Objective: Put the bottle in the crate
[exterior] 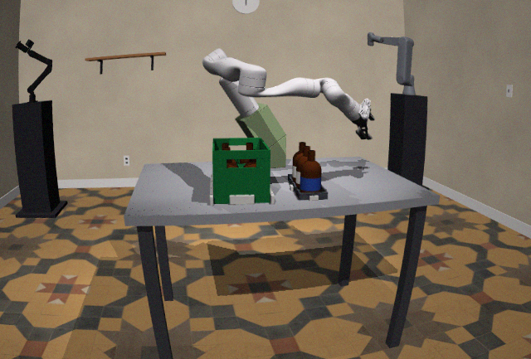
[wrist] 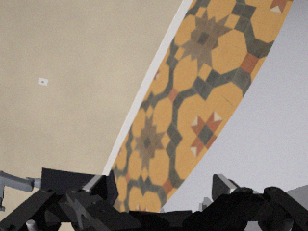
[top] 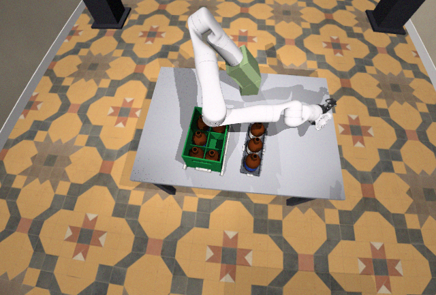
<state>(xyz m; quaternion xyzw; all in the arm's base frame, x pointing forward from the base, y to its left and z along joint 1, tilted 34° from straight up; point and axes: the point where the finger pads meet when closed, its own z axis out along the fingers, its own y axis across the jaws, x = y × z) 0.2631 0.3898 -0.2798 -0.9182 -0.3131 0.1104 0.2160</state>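
Right now my hand is 350 mm to the left of the brown bottle, 160 mm short of it and 120 mm above it. From my hand the other things lie so: tray (340 mm to the right, 190 mm below, 160 mm ahead); white-label bottle (330 mm to the right, 120 mm below, 70 mm ahead); crate (590 mm to the right, 150 mm ahead, 120 mm below).
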